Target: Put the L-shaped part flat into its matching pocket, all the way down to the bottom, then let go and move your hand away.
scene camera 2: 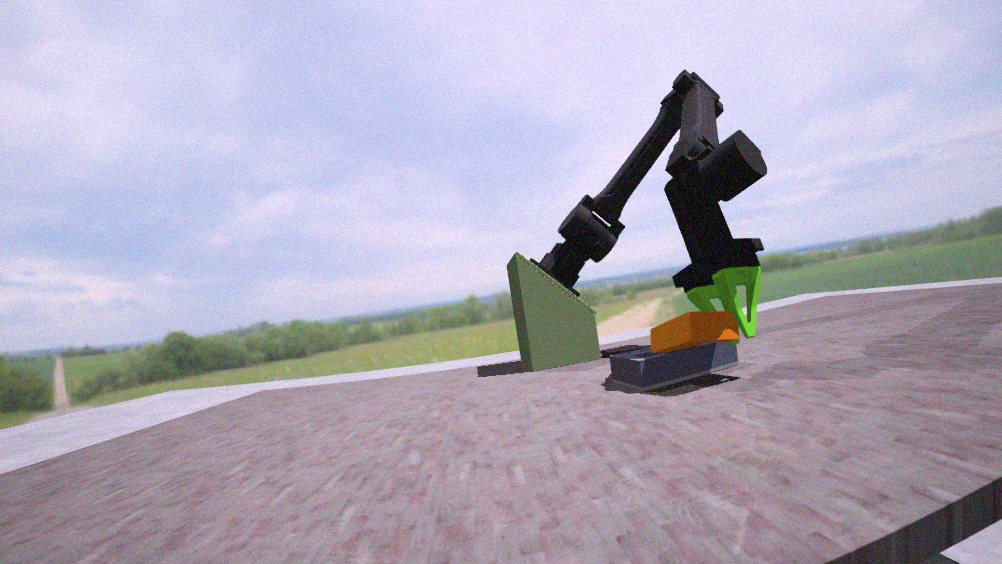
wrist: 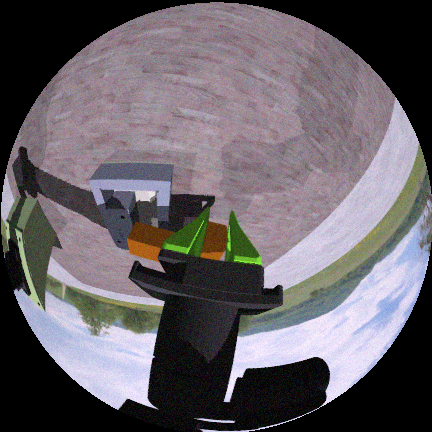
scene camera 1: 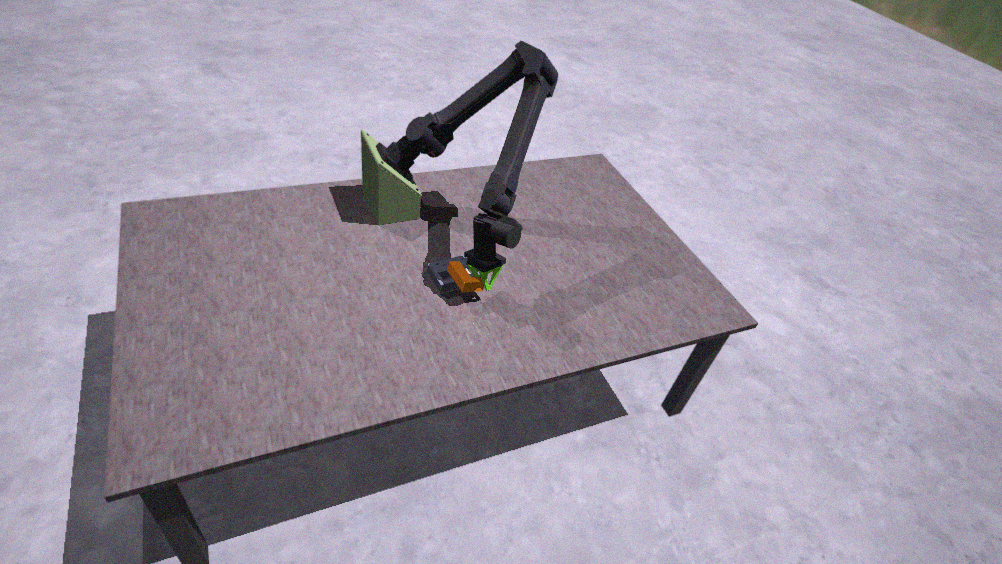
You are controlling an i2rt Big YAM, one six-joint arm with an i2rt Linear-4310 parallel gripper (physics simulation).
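Frame: origin at the arm's base, x ahead, y left, z up, level; metres.
Where they show: gripper, between the fingertips: (scene camera 2: 742,341) (wrist: 219,212) (scene camera 1: 485,288); arm's base, origin of its link: (scene camera 2: 548,284) (scene camera 1: 392,163).
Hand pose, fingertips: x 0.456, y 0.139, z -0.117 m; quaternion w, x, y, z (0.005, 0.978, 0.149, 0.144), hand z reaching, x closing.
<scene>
Each offset is from my fingertips to the top centre of the thing. Level surfaces: height alone.
The orange L-shaped part @(0.045 m up, 0.043 m back, 0.043 m right) (scene camera 1: 462,276) (scene camera 2: 690,331) (wrist: 150,240) is roughly level and stands out above the slate-grey pocket block @(0.002 m down, 0.095 m back, 0.047 m right) (scene camera 1: 436,277) (scene camera 2: 662,369) (wrist: 132,172). In the scene camera 2 view its lower edge meets the line of the block's top; whether they touch is unclear. In the wrist view the part lies along one side of the block, and part of the pocket's opening shows beside it. My gripper (scene camera 1: 485,287) (scene camera 2: 743,339) (wrist: 219,212), with green fingers, is shut on one end of the part. The fingers hide some of the part, and the part hides some of the pocket.
The pocket block rests on the brownish table @(0.039 m down) (scene camera 1: 280,315) (scene camera 2: 420,455) (wrist: 175,75). A green wedge-shaped stand (scene camera 1: 392,199) (scene camera 2: 557,325) (wrist: 37,232) carries the arm's base behind the block. The arm's dark shadows fall across the table around the block.
</scene>
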